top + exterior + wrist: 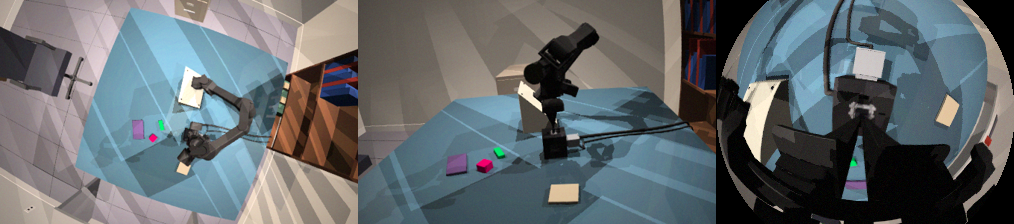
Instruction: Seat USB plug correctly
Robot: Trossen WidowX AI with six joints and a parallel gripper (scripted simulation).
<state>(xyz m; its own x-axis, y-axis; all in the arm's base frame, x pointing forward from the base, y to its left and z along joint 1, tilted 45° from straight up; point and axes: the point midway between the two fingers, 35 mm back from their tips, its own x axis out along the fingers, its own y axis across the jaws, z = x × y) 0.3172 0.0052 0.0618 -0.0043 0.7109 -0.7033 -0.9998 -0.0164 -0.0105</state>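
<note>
The USB plug lies 20 mm below my gripper tip. Also, from my gripper tip: green block (200 mm to the right, 100 mm below, 20 mm behind); then cream tile (240 mm ahead, 100 mm below, 10 mm to the left); then socket (40 mm below).
</note>
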